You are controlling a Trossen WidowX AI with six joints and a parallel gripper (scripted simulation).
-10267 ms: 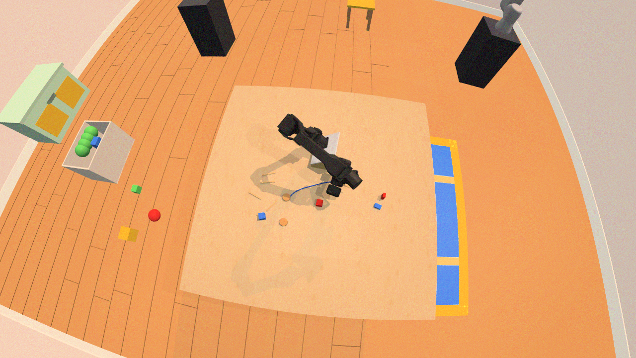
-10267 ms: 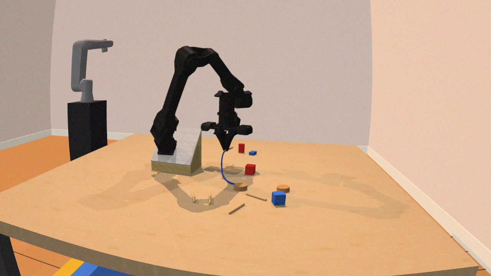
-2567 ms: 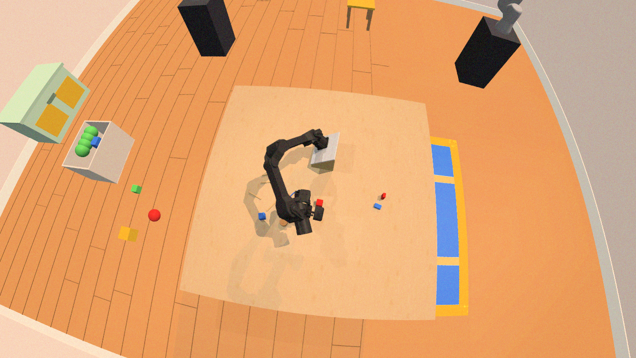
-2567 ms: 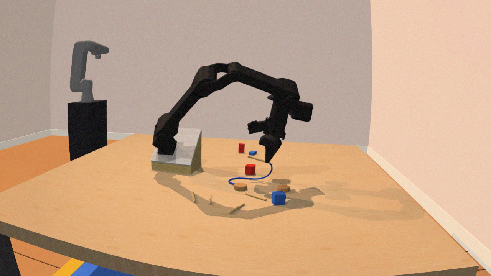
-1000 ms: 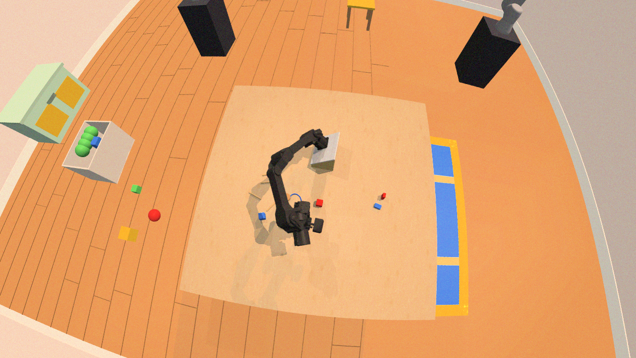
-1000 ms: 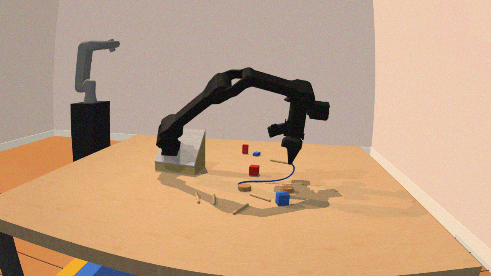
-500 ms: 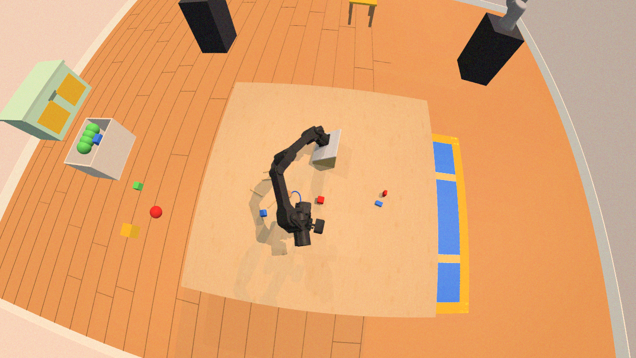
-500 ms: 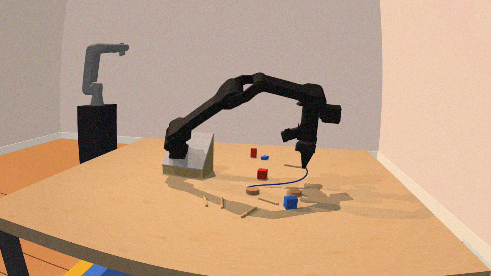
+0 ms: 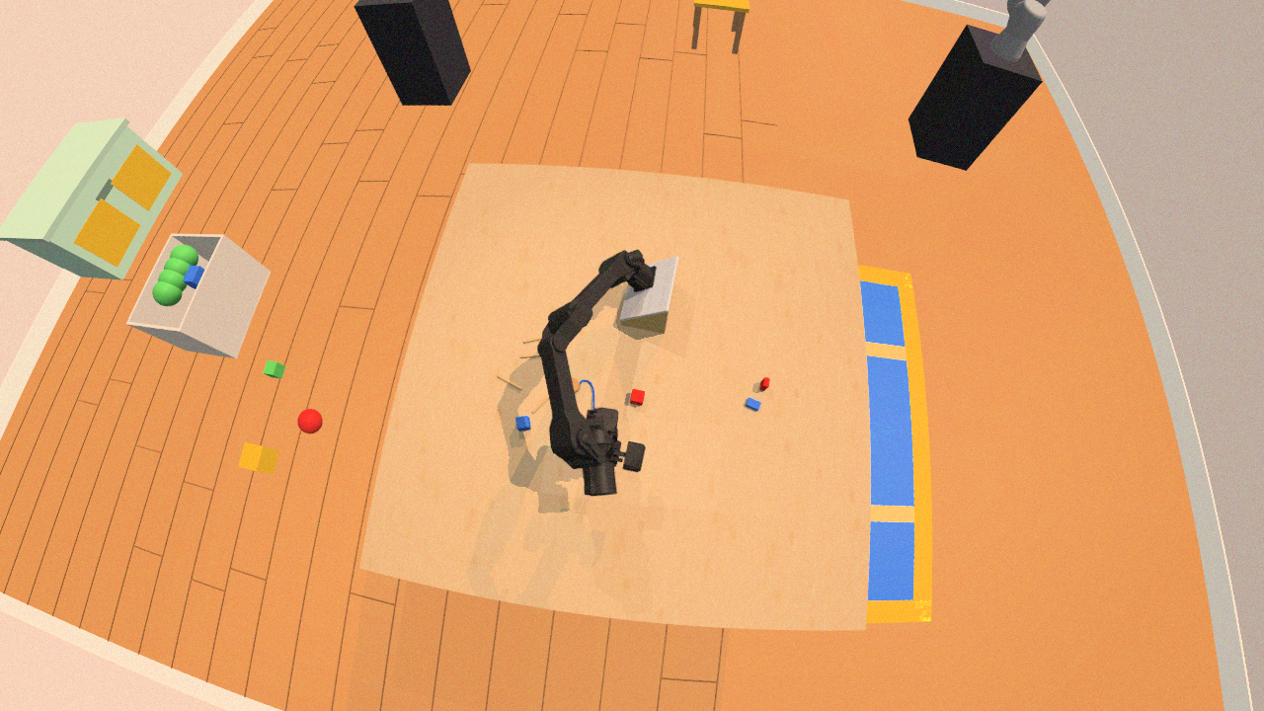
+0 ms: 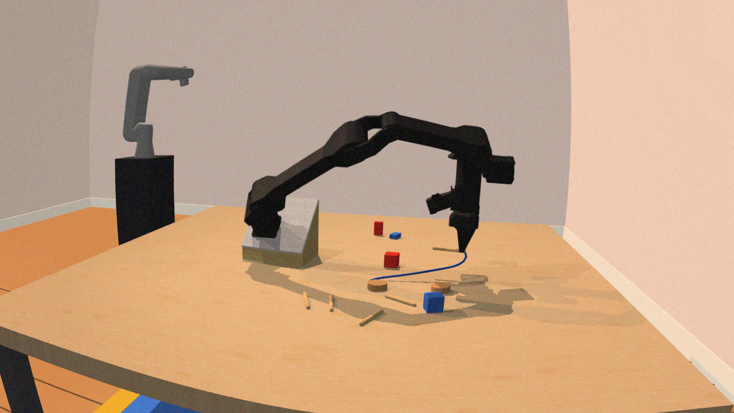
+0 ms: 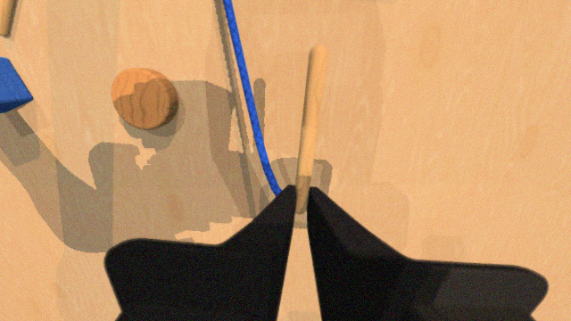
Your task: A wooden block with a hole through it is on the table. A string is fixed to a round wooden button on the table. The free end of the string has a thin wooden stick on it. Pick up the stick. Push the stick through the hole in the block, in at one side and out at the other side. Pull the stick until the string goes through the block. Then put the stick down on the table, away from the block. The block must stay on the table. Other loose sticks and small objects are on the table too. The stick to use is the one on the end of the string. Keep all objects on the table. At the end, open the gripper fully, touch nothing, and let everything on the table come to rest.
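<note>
Now: gripper tip 16 cm past the red cube, 5 cm to the right of it and 4 cm above it. Round my gripper tip: blue cube: 22 cm to the right, 5 cm behind, 4 cm below; then thin wooden stick: 1 cm behind; then small blue piece: 35 cm to the left, 19 cm behind, 5 cm below.
</note>
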